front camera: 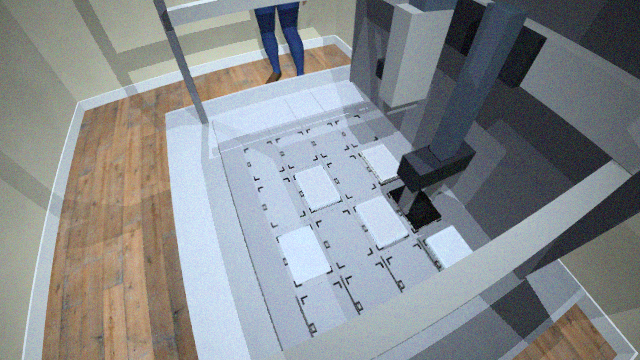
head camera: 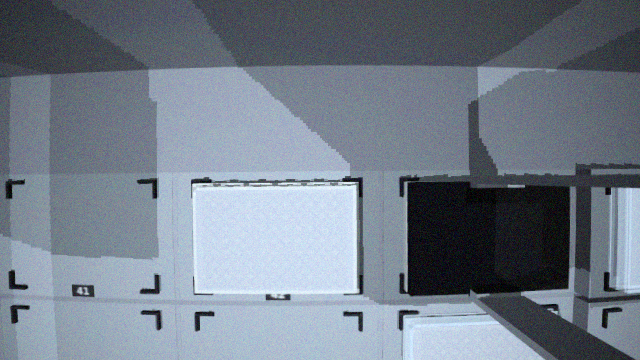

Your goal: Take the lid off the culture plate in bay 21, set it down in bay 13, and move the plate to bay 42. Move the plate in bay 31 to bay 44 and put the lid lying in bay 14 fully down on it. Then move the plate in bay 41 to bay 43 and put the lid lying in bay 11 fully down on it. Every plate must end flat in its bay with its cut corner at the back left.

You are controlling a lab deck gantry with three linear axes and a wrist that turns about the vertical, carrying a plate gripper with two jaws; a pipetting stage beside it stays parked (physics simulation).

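Frame: origin at the robot's base, x ahead, y left, z up, level; millimetres.
Seen in the pictures: gripper, between the fingertips: (front camera: 415,203) (head camera: 493,238); robot's base, origin of its link: (front camera: 245,150).
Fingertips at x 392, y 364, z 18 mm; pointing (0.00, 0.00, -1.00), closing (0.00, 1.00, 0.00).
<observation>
Pixels of each thing's top centre, then the offset from my fingertips to it. "*": a spot on its surface instead.
- black plate, centre of its top: (head camera: 493,237) (front camera: 415,203) 0 mm ahead, 0 mm left, 1 mm down
- white plate, centre of its top: (head camera: 274,240) (front camera: 382,161) 164 mm back, 0 mm left, 4 mm down
- white lidded plate, centre of its top: (front camera: 455,253) 164 mm ahead, 0 mm left, 13 mm up
- white lid, centre of its top: (front camera: 303,253) 0 mm ahead, 321 mm right, 10 mm down
- bay 22, a spot on its surface: (front camera: 317,187) * 156 mm back, 216 mm right, 4 mm down
- bay 33, a spot on its surface: (head camera: 450,342) * 30 mm back, 81 mm right, 4 mm down
My gripper (front camera: 415,206) (head camera: 496,239) is down at bay 43, its two fingers against the long edges of the black plate (front camera: 425,212) (head camera: 445,240). It looks shut on it; whether the fingers hold a lid or the plate's body cannot be told. The black plate lies in bay 43 and looks level. A white plate (front camera: 380,161) (head camera: 275,240) lies flat in bay 42. A white lidded plate (front camera: 448,245) (head camera: 627,240) lies in bay 44, partly cut off in both views. The white lid (front camera: 304,254) lies flat in bay 13. The cut corners are too unclear to tell.
Other white plates lie in bay 22 (front camera: 317,187) and bay 33 (front camera: 381,221) (head camera: 450,342), the latter just in front of bay 43. The parked pipetting stage (front camera: 417,60) hangs behind the deck. A frame beam (front camera: 450,290) crosses the near side in the front view.
</observation>
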